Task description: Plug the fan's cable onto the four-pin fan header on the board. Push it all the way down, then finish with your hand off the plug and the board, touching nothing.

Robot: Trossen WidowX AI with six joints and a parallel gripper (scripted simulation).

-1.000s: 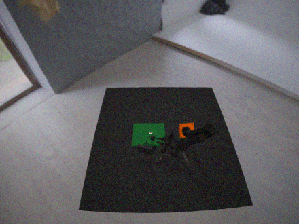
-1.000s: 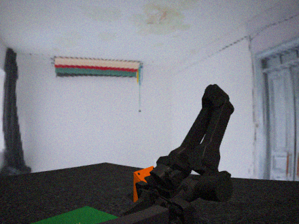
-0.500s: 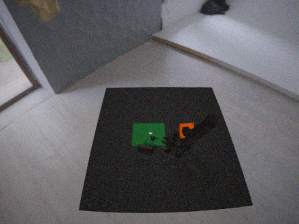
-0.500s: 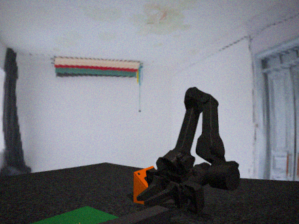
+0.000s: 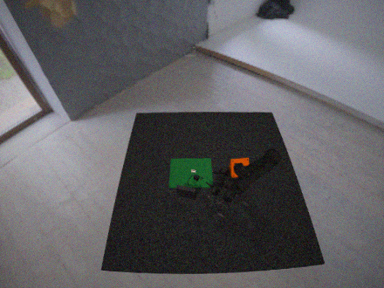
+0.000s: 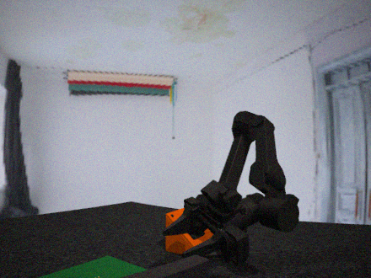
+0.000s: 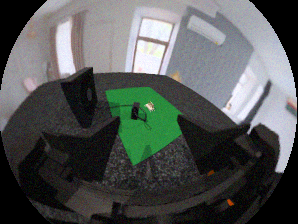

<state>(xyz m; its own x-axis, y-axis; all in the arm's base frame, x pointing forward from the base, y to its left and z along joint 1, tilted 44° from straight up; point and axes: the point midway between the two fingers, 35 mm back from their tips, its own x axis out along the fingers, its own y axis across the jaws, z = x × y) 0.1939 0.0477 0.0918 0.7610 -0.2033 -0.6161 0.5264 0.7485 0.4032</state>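
Now: gripper tip 80 mm short of the dark fan plug, 30 mm to the left of it and 70 mm above it. From my gripper tip the other things lie so: pale four-pin header (100 mm ahead, 100 mm to the right, 90 mm below); black fan (150 mm ahead, 80 mm to the left, 30 mm below); green board (120 mm ahead, 90 mm to the right, 100 mm below).
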